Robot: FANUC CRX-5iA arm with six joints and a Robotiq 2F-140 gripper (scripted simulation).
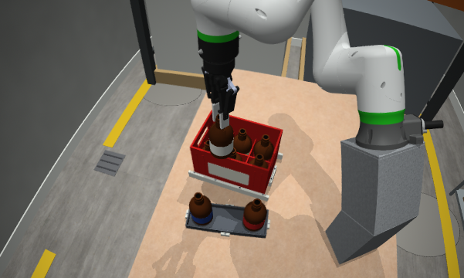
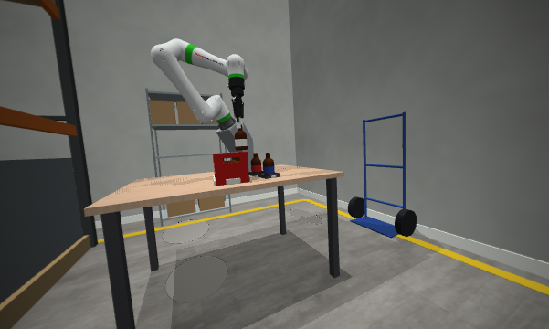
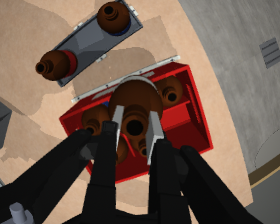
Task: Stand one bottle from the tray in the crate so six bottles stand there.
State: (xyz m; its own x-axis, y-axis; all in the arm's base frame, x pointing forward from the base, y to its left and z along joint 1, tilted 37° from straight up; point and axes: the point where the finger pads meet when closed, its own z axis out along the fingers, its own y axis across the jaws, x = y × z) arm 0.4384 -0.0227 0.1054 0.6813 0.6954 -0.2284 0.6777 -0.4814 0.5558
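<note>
My hand is 9 cm above the white-banded bottle. The rest, counted from my hand: red-labelled bottle: 13 cm behind, 16 cm to the left, 27 cm below; then tray: 4 cm behind, 16 cm to the left, 34 cm below; then crate: 4 cm behind, 7 cm to the right, 27 cm below.
</note>
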